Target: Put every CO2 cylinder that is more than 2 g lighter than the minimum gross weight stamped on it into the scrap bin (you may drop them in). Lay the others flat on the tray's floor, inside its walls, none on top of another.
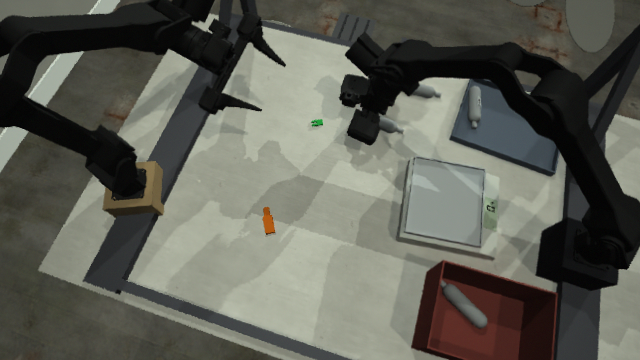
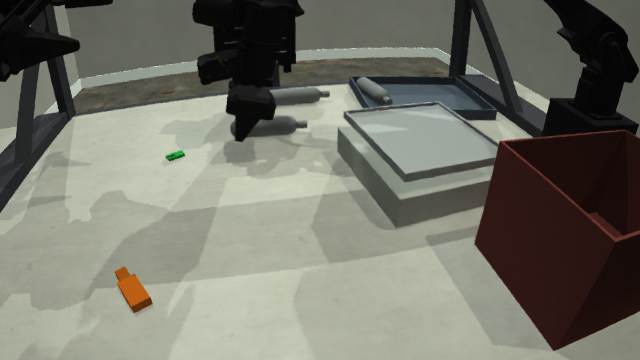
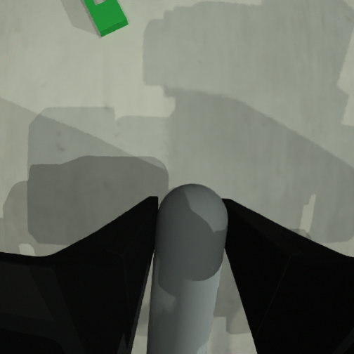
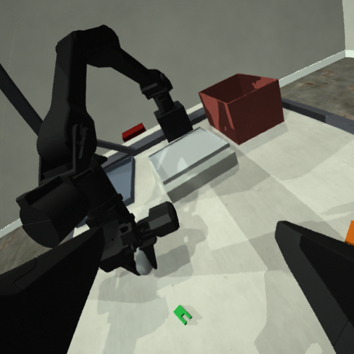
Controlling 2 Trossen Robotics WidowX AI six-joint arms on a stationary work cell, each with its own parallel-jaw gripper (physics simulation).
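Observation:
My left gripper is shut on a grey cylinder, at or just above the table; its fingers touch both sides near the rounded end. A second cylinder lies on the table behind it. A third cylinder lies in the blue tray. A fourth cylinder lies in the red bin. My right gripper is open and empty, raised away from the cylinders. No stamped weights are legible.
A scale with an empty pan stands between tray and bin; its display is too small to read surely. A green piece and an orange piece lie on the table.

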